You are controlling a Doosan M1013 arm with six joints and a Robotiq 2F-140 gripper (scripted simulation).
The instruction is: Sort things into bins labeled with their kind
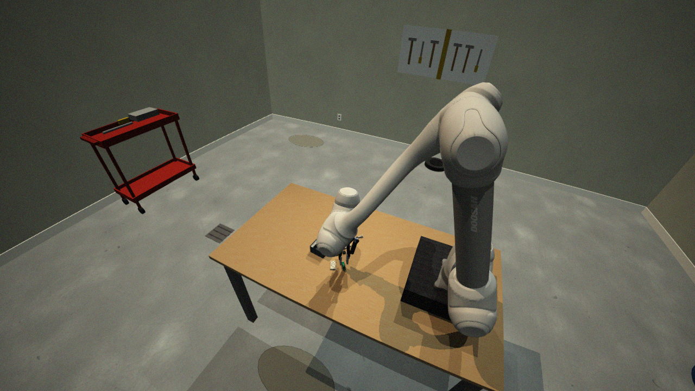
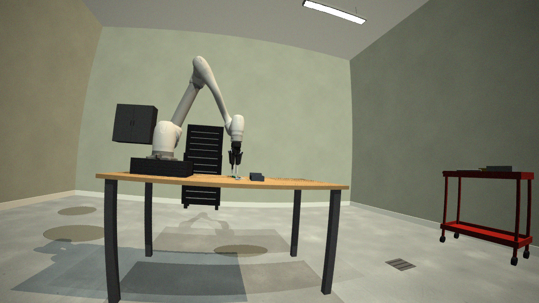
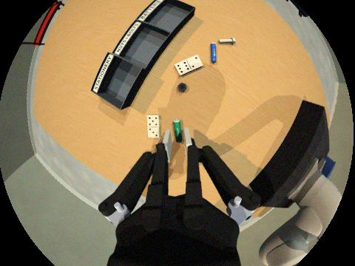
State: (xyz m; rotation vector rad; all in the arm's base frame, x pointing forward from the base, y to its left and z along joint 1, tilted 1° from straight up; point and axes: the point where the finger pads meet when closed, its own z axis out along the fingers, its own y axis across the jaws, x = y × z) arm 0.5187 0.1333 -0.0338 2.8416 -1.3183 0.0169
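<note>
Right now the green battery is 60 mm below my hand. From my hand the other things lie so: domino: 120 mm to the right, 60 mm below, 60 mm ahead; then blue battery: 180 mm to the right, 60 mm below, 30 mm ahead; then black nut: 80 mm to the right, 60 mm below, 40 mm ahead.
</note>
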